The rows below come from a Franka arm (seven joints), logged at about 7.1 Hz.
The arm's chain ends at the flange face. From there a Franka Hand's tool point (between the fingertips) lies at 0.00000 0.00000 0.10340 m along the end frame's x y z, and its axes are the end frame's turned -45 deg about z.
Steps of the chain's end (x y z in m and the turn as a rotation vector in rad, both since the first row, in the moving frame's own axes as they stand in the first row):
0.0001, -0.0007, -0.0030, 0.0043, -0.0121, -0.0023
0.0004, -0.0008, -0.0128, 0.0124, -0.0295, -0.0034
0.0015, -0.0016, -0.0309, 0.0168, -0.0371, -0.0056
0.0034, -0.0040, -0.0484, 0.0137, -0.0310, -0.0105
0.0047, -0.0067, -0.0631, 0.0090, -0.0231, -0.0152
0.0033, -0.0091, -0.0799, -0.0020, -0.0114, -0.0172
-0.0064, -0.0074, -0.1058, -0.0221, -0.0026, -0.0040
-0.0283, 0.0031, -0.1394, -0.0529, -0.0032, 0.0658
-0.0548, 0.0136, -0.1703, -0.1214, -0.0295, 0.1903
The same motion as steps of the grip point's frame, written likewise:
0.0000, -0.0016, -0.0030, 0.0116, -0.0055, -0.0023
-0.0004, -0.0033, -0.0129, 0.0296, -0.0121, -0.0034
0.0007, -0.0040, -0.0310, 0.0381, -0.0144, -0.0056
0.0040, -0.0037, -0.0485, 0.0316, -0.0122, -0.0105
0.0070, -0.0038, -0.0631, 0.0227, -0.0100, -0.0152
0.0078, -0.0048, -0.0799, 0.0066, -0.0095, -0.0172
-0.0011, -0.0083, -0.1058, -0.0138, -0.0175, -0.0040
-0.0264, -0.0143, -0.1395, -0.0351, -0.0397, 0.0658
-0.0599, -0.0235, -0.1711, -0.0650, -0.1067, 0.1903

